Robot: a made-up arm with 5 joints.
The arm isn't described. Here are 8 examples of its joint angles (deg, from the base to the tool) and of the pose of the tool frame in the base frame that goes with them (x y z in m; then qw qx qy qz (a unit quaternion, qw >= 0)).
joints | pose
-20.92 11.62 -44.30 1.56 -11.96 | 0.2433 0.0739 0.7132 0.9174 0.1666 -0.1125 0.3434
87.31 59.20 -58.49 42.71 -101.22 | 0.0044 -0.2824 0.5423 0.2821 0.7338 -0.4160 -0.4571
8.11 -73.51 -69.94 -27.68 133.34 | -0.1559 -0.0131 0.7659 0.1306 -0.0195 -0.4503 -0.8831
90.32 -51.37 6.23 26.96 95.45 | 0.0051 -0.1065 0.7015 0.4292 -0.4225 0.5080 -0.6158
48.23 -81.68 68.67 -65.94 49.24 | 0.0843 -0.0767 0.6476 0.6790 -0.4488 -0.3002 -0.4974
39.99 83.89 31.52 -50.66 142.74 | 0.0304 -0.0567 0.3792 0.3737 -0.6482 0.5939 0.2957
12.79 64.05 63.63 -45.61 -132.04 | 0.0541 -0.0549 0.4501 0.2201 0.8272 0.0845 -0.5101
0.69 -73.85 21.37 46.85 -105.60 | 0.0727 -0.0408 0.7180 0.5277 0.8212 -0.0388 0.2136
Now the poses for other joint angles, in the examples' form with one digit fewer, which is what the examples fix.
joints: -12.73 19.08 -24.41 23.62 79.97
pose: 0.260 0.034 0.594 0.752 -0.590 0.238 0.174
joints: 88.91 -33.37 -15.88 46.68 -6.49
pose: 0.025 -0.121 0.744 0.784 0.171 -0.018 -0.596
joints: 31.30 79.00 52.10 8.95 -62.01
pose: 0.033 -0.031 0.439 0.079 0.548 0.646 -0.525
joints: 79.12 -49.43 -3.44 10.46 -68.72
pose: 0.019 -0.083 0.768 0.806 0.252 -0.508 -0.169
